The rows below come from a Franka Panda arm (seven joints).
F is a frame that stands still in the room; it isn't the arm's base.
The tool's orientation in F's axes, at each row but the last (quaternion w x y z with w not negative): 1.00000 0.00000 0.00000 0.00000; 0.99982 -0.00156 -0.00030 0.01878; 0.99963 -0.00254 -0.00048 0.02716; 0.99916 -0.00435 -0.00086 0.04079; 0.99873 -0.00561 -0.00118 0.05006; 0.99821 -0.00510 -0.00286 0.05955; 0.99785 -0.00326 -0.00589 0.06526; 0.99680 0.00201 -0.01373 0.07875; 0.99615 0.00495 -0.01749 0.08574; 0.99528 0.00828 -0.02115 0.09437; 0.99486 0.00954 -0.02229 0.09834; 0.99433 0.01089 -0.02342 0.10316
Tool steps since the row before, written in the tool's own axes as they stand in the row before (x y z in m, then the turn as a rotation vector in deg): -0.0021 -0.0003 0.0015 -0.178 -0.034 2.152; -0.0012 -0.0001 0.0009 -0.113 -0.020 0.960; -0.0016 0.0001 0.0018 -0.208 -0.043 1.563; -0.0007 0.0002 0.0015 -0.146 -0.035 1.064; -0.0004 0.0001 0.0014 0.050 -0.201 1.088; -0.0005 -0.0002 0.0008 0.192 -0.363 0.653; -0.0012 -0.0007 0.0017 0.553 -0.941 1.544; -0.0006 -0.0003 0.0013 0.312 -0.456 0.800; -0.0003 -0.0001 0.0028 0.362 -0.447 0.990; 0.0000 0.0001 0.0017 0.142 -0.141 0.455; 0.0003 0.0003 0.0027 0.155 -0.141 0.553; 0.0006 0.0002 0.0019 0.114 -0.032 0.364
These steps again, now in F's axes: -0.0021 -0.0003 0.0015 -0.178 -0.034 2.152; -0.0012 -0.0001 0.0009 -0.113 -0.021 0.960; -0.0016 0.0000 0.0018 -0.207 -0.046 1.563; -0.0007 0.0002 0.0015 -0.145 -0.038 1.064; -0.0004 0.0001 0.0014 0.067 -0.183 1.090; -0.0005 -0.0003 0.0008 0.230 -0.331 0.658; -0.0011 -0.0008 0.0017 0.652 -0.852 1.557; -0.0006 -0.0004 0.0013 0.358 -0.406 0.807; -0.0004 -0.0002 0.0028 0.399 -0.391 0.999; -0.0001 0.0001 0.0017 0.147 -0.121 0.459; 0.0001 0.0003 0.0027 0.156 -0.121 0.557; 0.0005 0.0003 0.0019 0.102 -0.018 0.369
